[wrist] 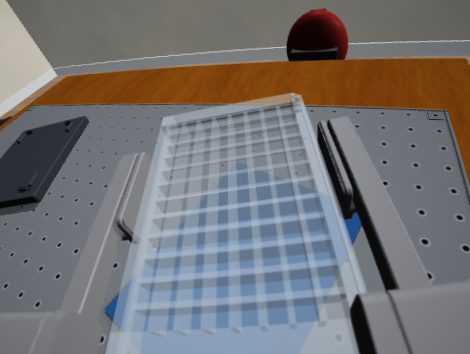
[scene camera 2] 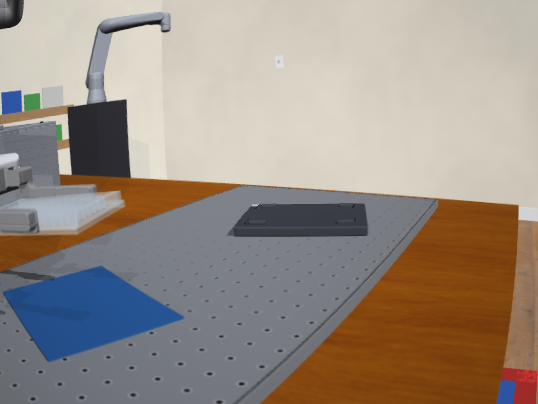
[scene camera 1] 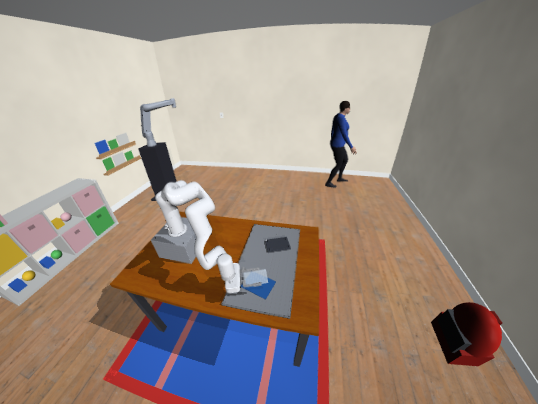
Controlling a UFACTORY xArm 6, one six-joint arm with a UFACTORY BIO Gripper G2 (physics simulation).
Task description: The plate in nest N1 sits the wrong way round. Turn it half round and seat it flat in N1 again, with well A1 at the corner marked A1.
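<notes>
A clear well plate point(scene camera 1: 255, 276) point(scene camera 2: 87, 212) point(wrist: 235, 210) is held roughly level in the air over the blue square and the grey board. My gripper point(scene camera 2: 65, 206) point(wrist: 237, 145) is shut on the plate, with one grey finger along each long side. A dark nest point(scene camera 1: 277, 244) point(scene camera 2: 305, 217) point(wrist: 37, 160) sits on the board, apart from the plate, with no plate in it. It has small raised corner tabs, and a small white mark shows by its back left corner in scene camera 2. I cannot read any A1 marking on the nest or the plate.
A flat blue square point(scene camera 1: 265, 290) point(scene camera 2: 90, 310) point(wrist: 355, 227) lies on the grey perforated board point(scene camera 1: 270, 307) point(scene camera 2: 200, 350) point(wrist: 425, 165). The board lies on a wooden table point(scene camera 1: 306, 300) point(scene camera 2: 400, 310). A person point(scene camera 1: 340, 135) stands well away from the table.
</notes>
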